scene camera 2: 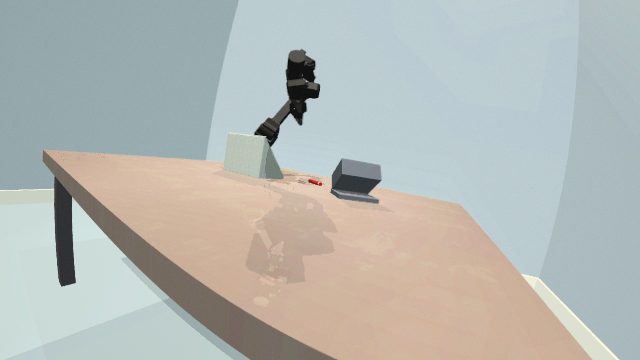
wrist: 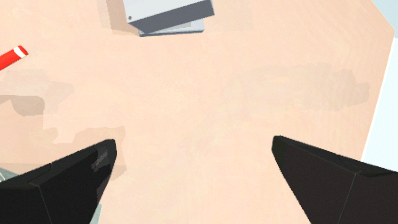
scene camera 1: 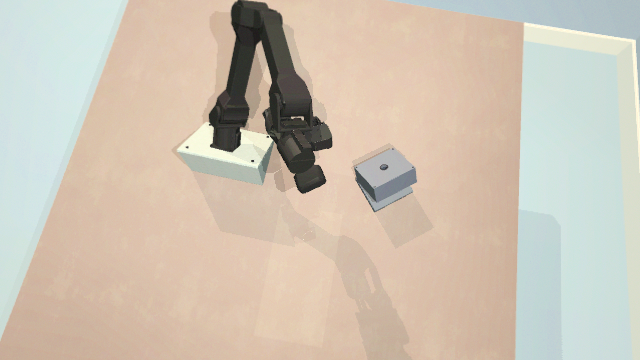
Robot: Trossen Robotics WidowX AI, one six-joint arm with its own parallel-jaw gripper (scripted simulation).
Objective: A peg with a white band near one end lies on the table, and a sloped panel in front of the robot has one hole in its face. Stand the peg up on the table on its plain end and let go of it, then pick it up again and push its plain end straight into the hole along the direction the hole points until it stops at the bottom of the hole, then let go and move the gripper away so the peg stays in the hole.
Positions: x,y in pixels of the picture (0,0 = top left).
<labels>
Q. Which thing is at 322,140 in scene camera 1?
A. My gripper.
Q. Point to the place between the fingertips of my gripper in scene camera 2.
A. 300,119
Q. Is my gripper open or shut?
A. Open.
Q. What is my gripper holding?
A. Nothing.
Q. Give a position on a grey sloped panel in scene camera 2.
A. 350,175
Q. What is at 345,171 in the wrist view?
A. My gripper.
</labels>
